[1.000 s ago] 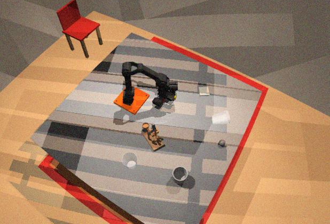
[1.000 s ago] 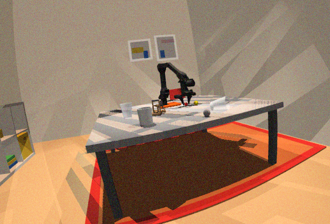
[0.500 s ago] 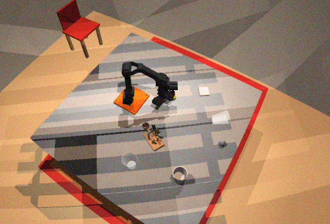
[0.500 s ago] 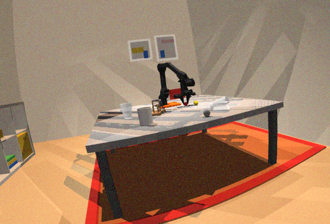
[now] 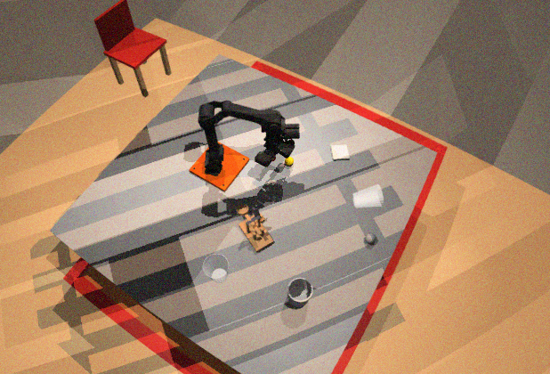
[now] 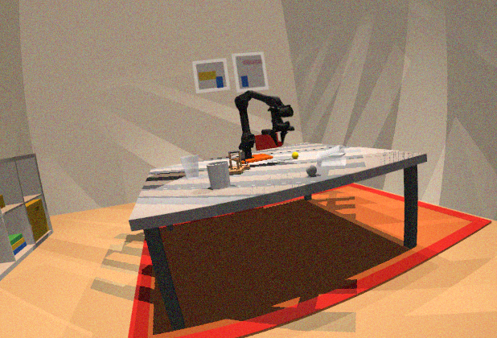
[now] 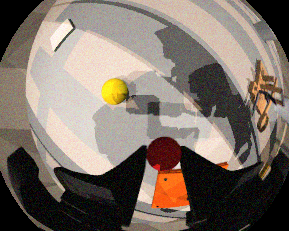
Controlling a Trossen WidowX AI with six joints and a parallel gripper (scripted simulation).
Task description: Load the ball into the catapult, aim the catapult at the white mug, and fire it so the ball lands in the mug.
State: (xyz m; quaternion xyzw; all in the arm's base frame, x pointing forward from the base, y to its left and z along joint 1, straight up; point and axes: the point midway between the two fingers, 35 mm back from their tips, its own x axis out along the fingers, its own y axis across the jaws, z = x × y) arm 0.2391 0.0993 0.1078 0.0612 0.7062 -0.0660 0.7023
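My gripper tip is now 280 mm to the left of the wooden catapult, 40 mm above it and 30 mm short of it. Also, from my gripper tip: red ball: 10 mm above; then yellow ball: 70 mm below, 60 mm to the left, 60 mm ahead; then pad: 260 mm ahead, 200 mm to the left, 80 mm below.
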